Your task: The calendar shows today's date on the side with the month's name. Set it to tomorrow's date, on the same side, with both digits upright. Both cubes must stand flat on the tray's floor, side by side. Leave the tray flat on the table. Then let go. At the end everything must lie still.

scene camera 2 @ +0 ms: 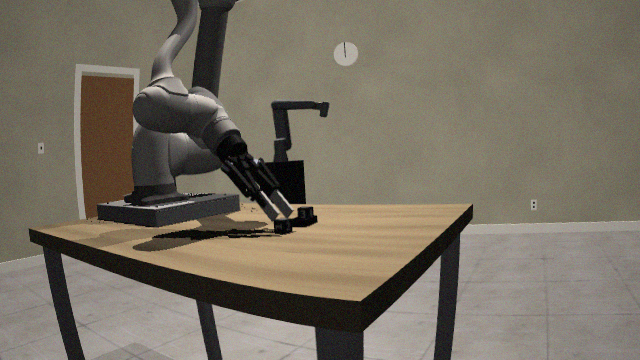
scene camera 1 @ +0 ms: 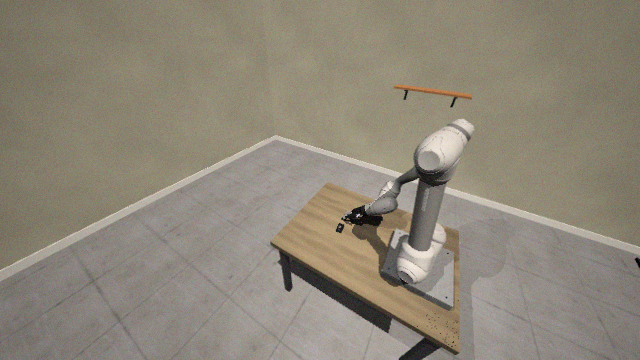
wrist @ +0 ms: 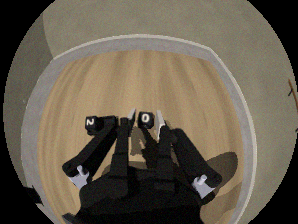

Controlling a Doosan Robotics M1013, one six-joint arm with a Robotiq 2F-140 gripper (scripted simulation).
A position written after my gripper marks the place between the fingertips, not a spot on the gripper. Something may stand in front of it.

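My gripper [scene camera 2: 283,215] is visible, and the wrist view also shows the gripper [wrist: 145,115].
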